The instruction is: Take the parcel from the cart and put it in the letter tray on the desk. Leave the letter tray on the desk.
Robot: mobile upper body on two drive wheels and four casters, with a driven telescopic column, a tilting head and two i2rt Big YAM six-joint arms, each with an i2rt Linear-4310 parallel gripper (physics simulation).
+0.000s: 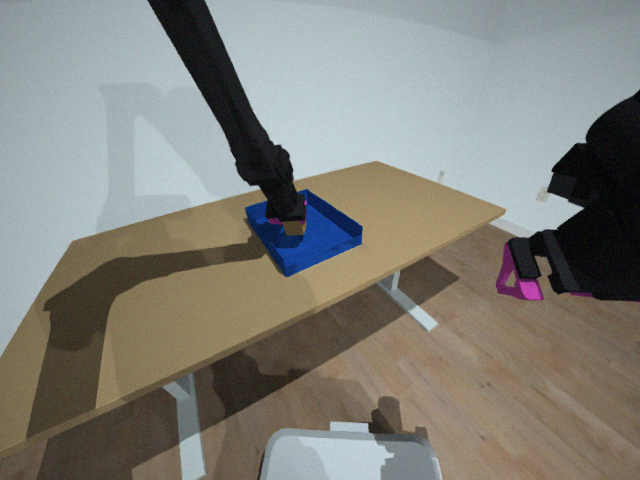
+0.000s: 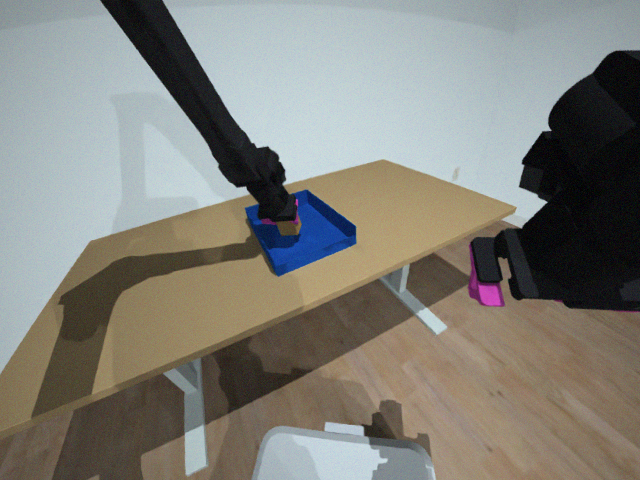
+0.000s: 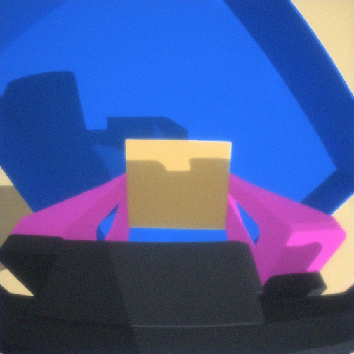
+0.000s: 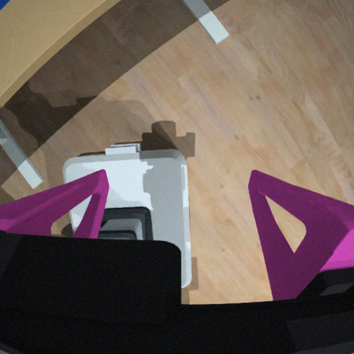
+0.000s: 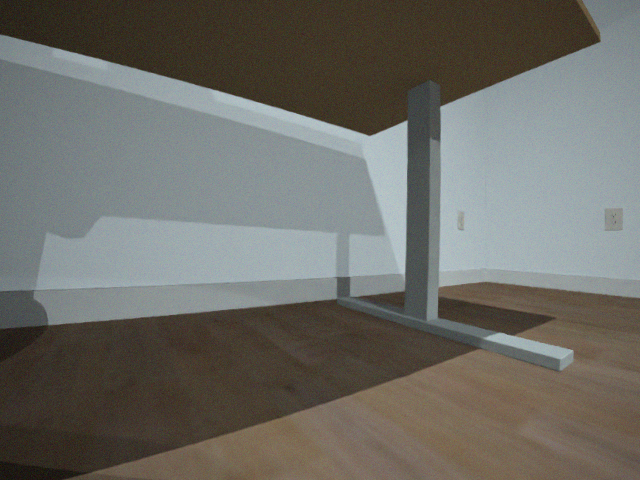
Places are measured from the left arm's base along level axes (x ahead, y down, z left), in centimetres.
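Pixels of known places: left gripper, fingertip midpoint: (image 1: 294, 222) (image 2: 288, 222); right gripper, fingertip midpoint: (image 1: 533, 289) (image 2: 511, 293).
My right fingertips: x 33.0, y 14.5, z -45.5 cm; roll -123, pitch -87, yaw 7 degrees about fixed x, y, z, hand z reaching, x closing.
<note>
Behind a point stands the place of what it marks.
The parcel (image 1: 295, 227) @[z -6.4, x 67.5, y 26.4 cm] (image 2: 289, 227) @[z -6.6, x 67.5, y 26.4 cm] (image 3: 178, 192) is a small tan box. My left gripper (image 1: 287, 221) @[z -5.7, x 70.1, y 26.4 cm] (image 2: 281, 221) @[z -5.7, x 70.1, y 26.4 cm] (image 3: 177, 178) is shut on it and holds it over the left part of the letter tray. The blue letter tray (image 1: 323, 253) @[z -14.8, x 60.9, y 30.9 cm] (image 2: 316, 254) @[z -15.1, x 61.1, y 31.4 cm] (image 3: 225, 75) lies on the tan desk (image 1: 170, 310) @[z 21.3, x 42.2, y 33.6 cm] (image 2: 170, 310) @[z 19.5, x 41.1, y 33.6 cm]. A shadow falls on the tray floor beside the parcel; I cannot tell how small the gap below the parcel is. My right gripper (image 4: 178, 177) is open and empty, out past the desk's front edge. The cart does not show.
The robot's white base (image 1: 351, 454) @[z -22.9, x 26.1, y 79.6 cm] (image 2: 345, 454) @[z -23.4, x 26.7, y 79.6 cm] (image 4: 167, 200) stands in front of the desk. Pale desk legs (image 1: 190, 423) (image 2: 195, 423) (image 5: 423, 206) @[z -50.5, x 112.1, y 71.8 cm] reach down to the wooden floor. A white wall (image 1: 413, 93) @[z -66.8, x 181.1, y -1.0 cm] (image 2: 413, 93) @[z -61.0, x 177.1, y 1.0 cm] rises behind the desk.
</note>
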